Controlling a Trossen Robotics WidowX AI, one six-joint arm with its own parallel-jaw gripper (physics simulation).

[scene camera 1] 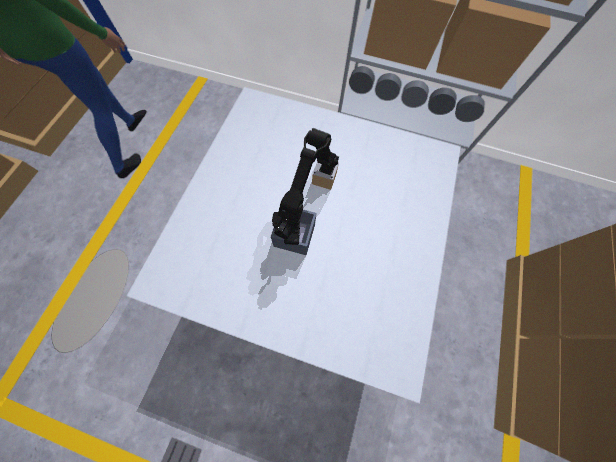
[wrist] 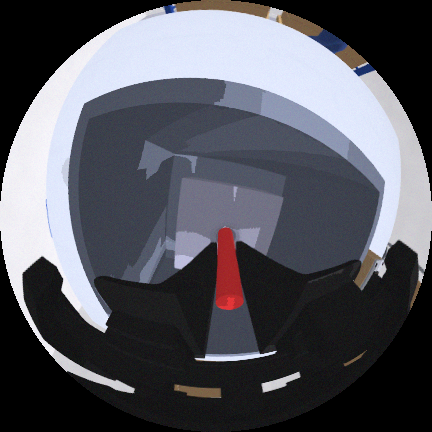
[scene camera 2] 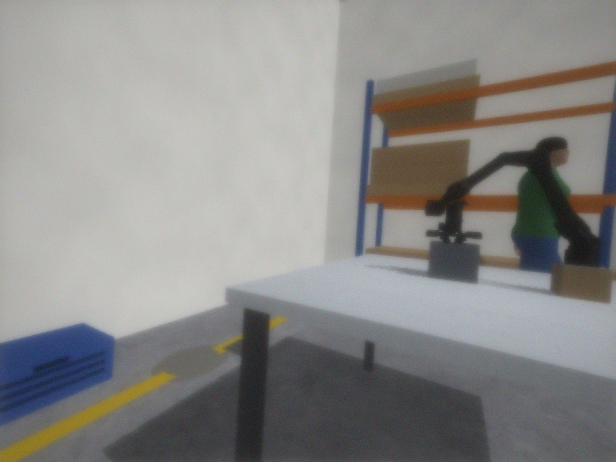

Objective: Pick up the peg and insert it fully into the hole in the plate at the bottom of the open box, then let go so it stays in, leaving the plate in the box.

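Pixels of known places: gripper, fingertip midpoint: point(scene camera 1: 293, 229) point(wrist: 225, 247); arm's base, origin of the base link: point(scene camera 1: 327, 168) point(wrist: 368, 283) point(scene camera 2: 581, 265).
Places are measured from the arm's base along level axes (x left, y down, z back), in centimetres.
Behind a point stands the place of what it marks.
The red peg point(wrist: 228, 272) {x -2.4, y -1.3, z -35.3 cm} is held upright between the fingers of my gripper point(wrist: 225, 247) {x -2.5, y 1.5, z -35.2 cm} point(scene camera 2: 453, 241), which is shut on it. The open dark grey box point(scene camera 1: 291, 246) {x -0.2, y 1.9, z -42.8 cm} point(scene camera 2: 454, 262) {x 5.7, y 3.0, z -33.4 cm} point(wrist: 197, 91) stands on the table, with my gripper at its opening, over the inside. The light grey square plate point(wrist: 205, 197) {x -5.1, y 4.1, z -37.6 cm} lies at the bottom of the box. In the wrist view the peg's far end overlaps the hole, and a bit of the hole's rim shows beside it. The peg hides most of the hole, so I cannot tell how deep the end is.
The white table point(scene camera 1: 370, 260) {x 35.1, y 9.9, z -32.4 cm} point(scene camera 2: 415, 305) {x 50.6, y 9.9, z -37.2 cm} carries the box and the arm. A brown block point(scene camera 1: 323, 181) {x 0.4, y 4.0, z -5.3 cm} point(scene camera 2: 582, 283) {x 4.5, y 5.0, z -0.5 cm} is at the arm's base. The box walls rise around the plate. A person in green point(scene camera 1: 37, 32) point(scene camera 2: 540, 210) stands beyond the table.
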